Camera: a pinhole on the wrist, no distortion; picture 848 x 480 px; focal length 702.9 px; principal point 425.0 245.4 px. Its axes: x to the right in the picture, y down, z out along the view. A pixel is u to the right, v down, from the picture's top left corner.
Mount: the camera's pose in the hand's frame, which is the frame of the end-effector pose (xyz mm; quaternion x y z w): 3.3 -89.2 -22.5 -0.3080 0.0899 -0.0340 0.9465
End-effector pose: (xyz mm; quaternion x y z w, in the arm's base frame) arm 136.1 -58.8 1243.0 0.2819 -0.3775 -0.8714 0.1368
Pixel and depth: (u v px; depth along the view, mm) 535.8 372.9 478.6
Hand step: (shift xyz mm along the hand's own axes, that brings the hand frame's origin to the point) 169.6 248.0 295.1
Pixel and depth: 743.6 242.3 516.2
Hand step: 331.6 178.8 353.8
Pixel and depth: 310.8 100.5 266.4
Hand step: 11.2 25.3 227.9
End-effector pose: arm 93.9 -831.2 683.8 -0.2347 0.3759 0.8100 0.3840
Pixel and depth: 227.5 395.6 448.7
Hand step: -33.8 262.2 296.1
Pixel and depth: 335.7 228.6 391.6
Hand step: 29.2 135.1 301.4
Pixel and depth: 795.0 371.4 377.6
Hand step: 271.2 159.5 207.8
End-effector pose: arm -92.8 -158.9 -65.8 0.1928 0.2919 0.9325 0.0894
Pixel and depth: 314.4 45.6 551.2
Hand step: 22.1 112.6 520.5
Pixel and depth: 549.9 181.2 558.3
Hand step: 206.9 179.8 436.1
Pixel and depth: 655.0 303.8 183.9
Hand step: 97.6 22.0 105.6
